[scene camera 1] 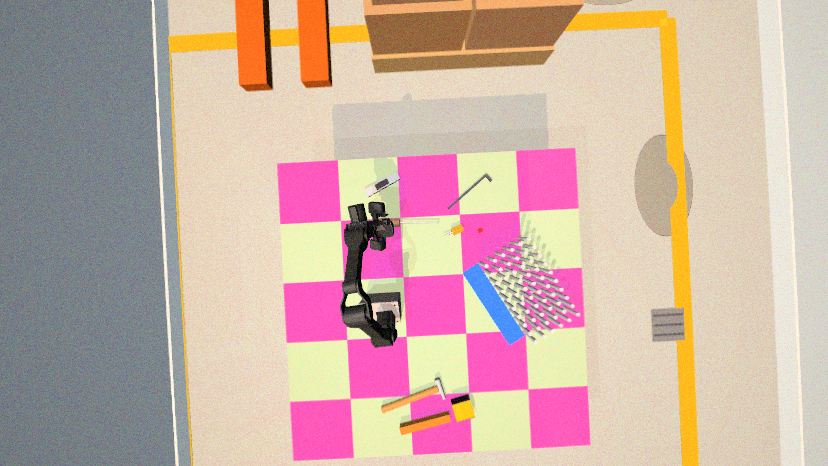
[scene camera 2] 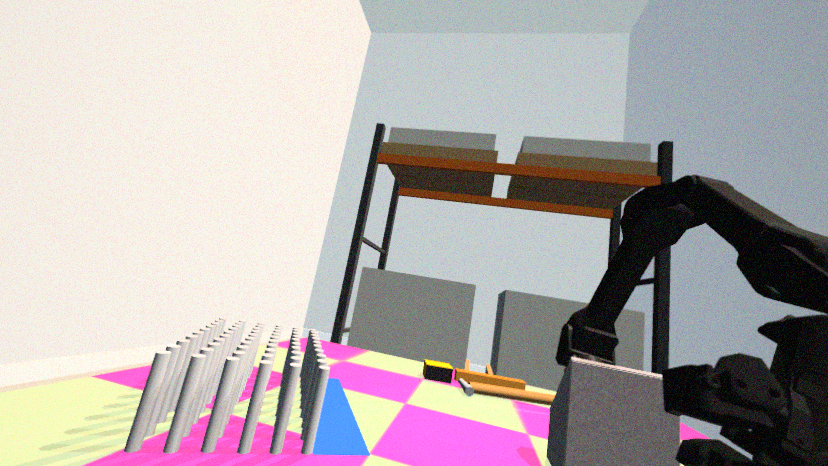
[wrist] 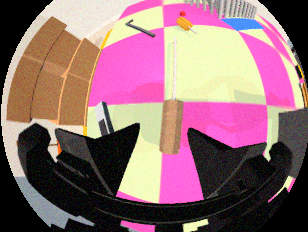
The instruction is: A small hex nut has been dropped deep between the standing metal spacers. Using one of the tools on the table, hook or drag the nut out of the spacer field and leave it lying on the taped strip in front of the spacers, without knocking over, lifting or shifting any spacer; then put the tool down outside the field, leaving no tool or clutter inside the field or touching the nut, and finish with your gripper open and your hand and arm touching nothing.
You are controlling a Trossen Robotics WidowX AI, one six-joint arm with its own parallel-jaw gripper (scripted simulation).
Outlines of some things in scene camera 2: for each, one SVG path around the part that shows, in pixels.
The gripper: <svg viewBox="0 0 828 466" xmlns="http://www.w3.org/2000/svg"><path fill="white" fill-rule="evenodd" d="M662 370L664 407L666 412L677 416L685 415L700 419L703 422L722 426L720 432L722 436L729 439L735 446L753 455L751 460L718 439L681 440L680 449L678 449L678 454L676 454L676 459L684 466L828 466L827 376L789 368L779 368L770 371L761 358L745 354L721 357L714 369L712 365L704 363L704 365L687 364Z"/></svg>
A hammer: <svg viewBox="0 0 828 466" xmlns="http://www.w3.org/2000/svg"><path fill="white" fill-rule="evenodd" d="M458 379L458 383L467 397L472 397L476 394L544 405L552 405L555 395L502 388L470 381L467 383L462 378Z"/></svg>
